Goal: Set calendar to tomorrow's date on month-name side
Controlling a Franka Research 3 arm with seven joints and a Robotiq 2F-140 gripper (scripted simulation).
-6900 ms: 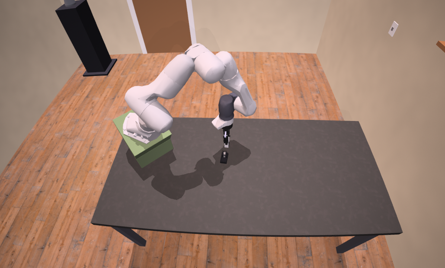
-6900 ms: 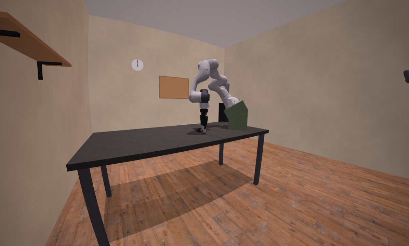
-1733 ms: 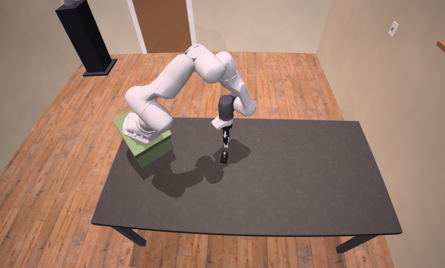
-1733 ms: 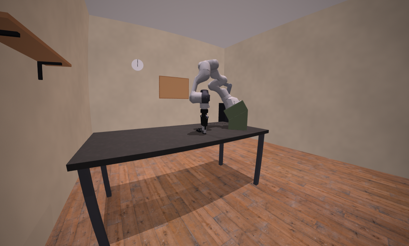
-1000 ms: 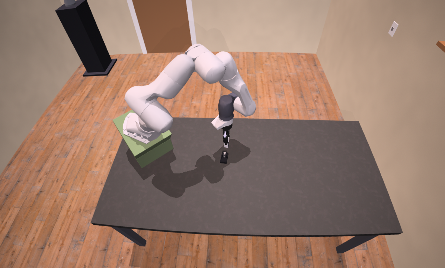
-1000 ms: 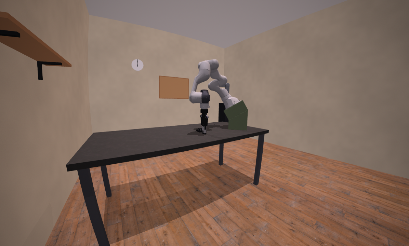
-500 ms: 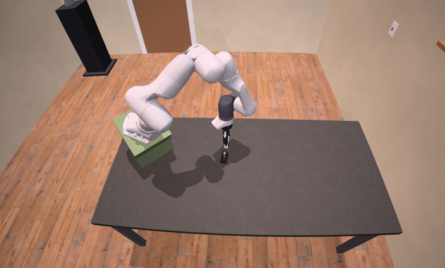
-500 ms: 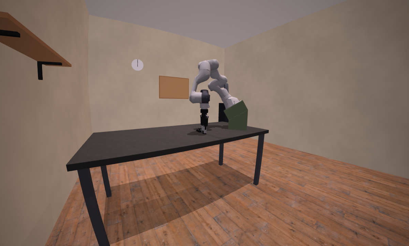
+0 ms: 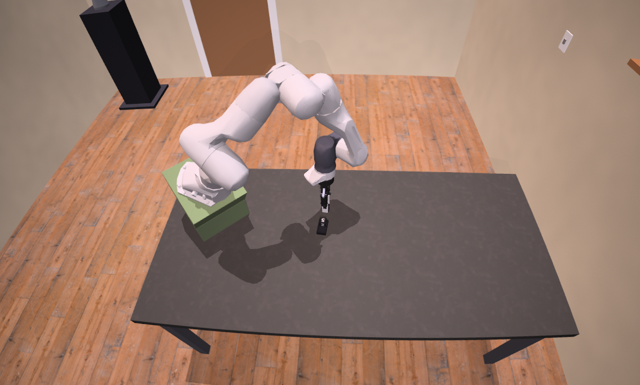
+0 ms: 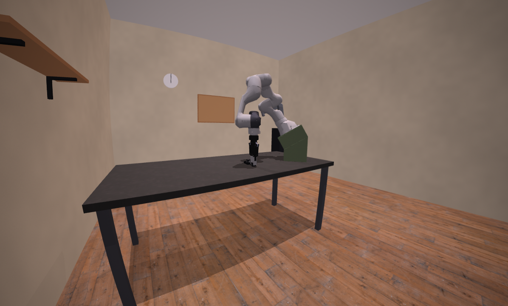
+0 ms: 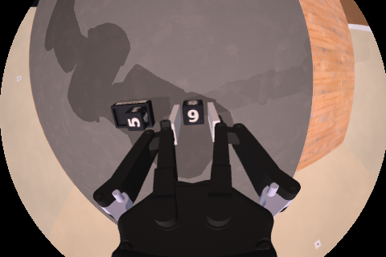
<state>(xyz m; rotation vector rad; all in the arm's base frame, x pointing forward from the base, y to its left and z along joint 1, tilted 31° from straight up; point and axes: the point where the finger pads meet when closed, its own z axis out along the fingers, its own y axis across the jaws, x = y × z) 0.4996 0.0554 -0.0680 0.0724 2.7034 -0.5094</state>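
Right now the dark date cube is 3 cm below my hand. Also, from my hand: black tray: 11 cm to the right, 4 cm below, 1 cm behind.
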